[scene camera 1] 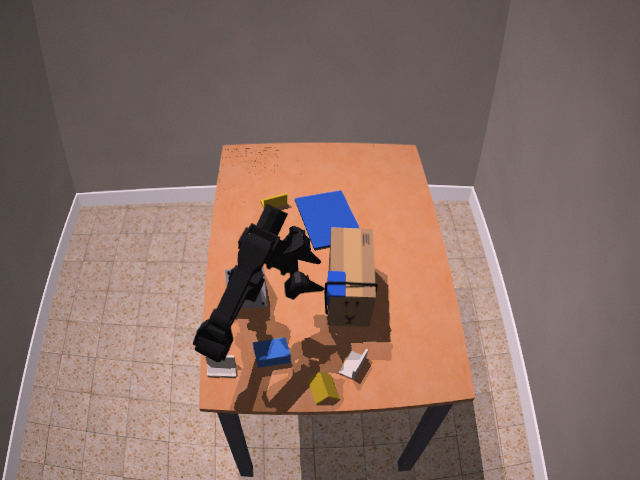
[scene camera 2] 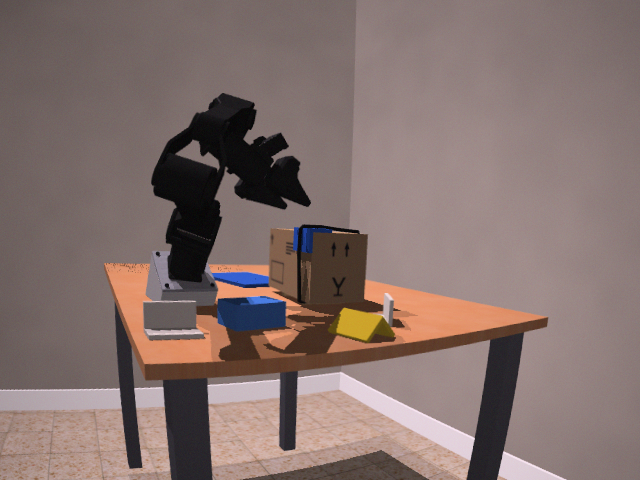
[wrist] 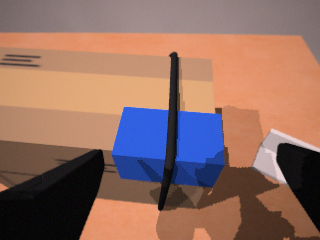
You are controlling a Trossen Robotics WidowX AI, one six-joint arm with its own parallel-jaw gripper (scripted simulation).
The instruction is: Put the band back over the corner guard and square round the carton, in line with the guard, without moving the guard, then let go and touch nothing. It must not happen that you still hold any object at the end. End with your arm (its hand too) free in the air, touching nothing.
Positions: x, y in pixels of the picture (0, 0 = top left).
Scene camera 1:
gripper: 321, 276
flat blue sheet: 319, 212
blue block: 272, 352
brown carton: 352, 248
